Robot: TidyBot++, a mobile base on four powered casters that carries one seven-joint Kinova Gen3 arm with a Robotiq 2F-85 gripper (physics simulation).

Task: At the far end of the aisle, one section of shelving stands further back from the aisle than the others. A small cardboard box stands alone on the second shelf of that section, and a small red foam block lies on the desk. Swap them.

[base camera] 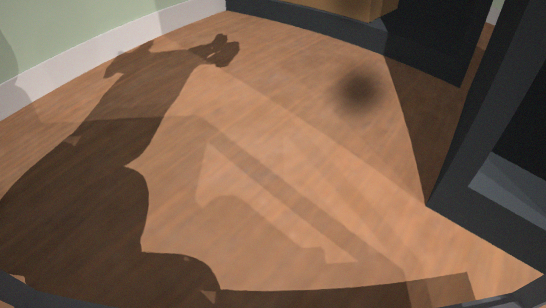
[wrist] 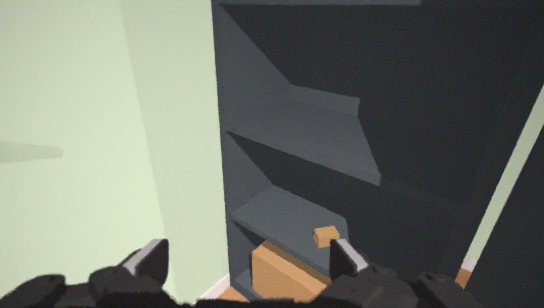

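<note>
A small cardboard box stands alone on a lower shelf of the dark shelving section, in the lower middle of the wrist view. My gripper is open with nothing between its fingers. The small box appears just above and behind the right fingertip, apart from it. The gripper is higher than that shelf and in front of the section. The red foam block and the desk do not show in either view.
A large cardboard box sits on the bottom shelf. A pale green wall runs along the left. A nearer dark shelving section stands at the right of the base view.
</note>
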